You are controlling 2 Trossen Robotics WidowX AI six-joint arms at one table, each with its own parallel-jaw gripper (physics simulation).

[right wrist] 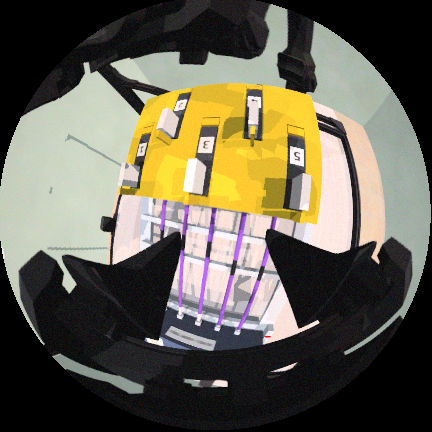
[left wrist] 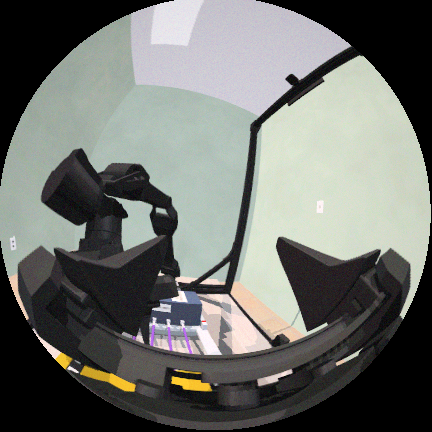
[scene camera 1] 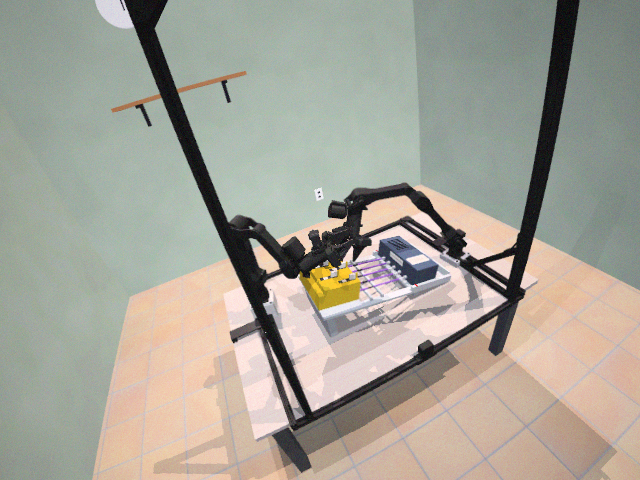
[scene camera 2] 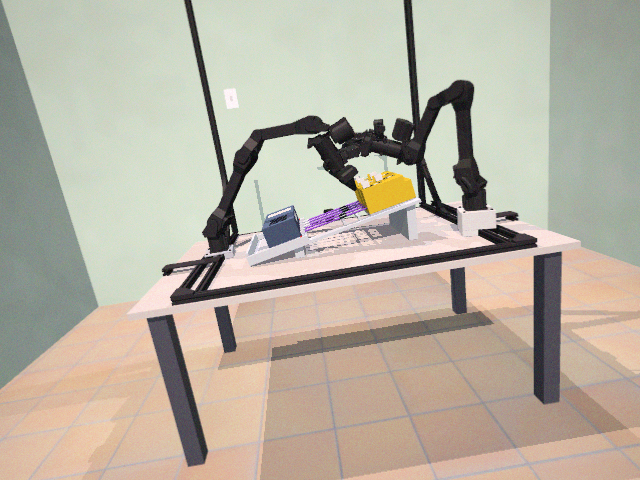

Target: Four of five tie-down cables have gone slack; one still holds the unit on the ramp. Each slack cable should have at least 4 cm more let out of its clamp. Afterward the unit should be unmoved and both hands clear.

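The yellow clamp block [scene camera 1: 338,294] [scene camera 2: 387,195] [right wrist: 235,165] sits at the ramp's high end. In the right wrist view, white levers 1 [right wrist: 129,174], 2 [right wrist: 167,122], 3 [right wrist: 194,175] and 5 [right wrist: 302,192] show broad faces; lever 4 [right wrist: 253,112] looks narrower. Purple cables [scene camera 1: 379,272] [scene camera 2: 336,214] [right wrist: 204,280] with black marks run to the dark blue unit [scene camera 1: 413,271] [scene camera 2: 281,227] [left wrist: 185,305], low on the ramp. My left gripper [left wrist: 223,242] is open and empty above the block. My right gripper [scene camera 2: 353,181] [right wrist: 224,235] is open and empty near the block's cable side; nearby arm parts overlap it.
The white ramp [scene camera 1: 356,305] [scene camera 2: 276,253] has raised side rims and crossbars under the cables. Both grippers are close together above the block. A black frame surrounds the table, with tall posts at its corners.
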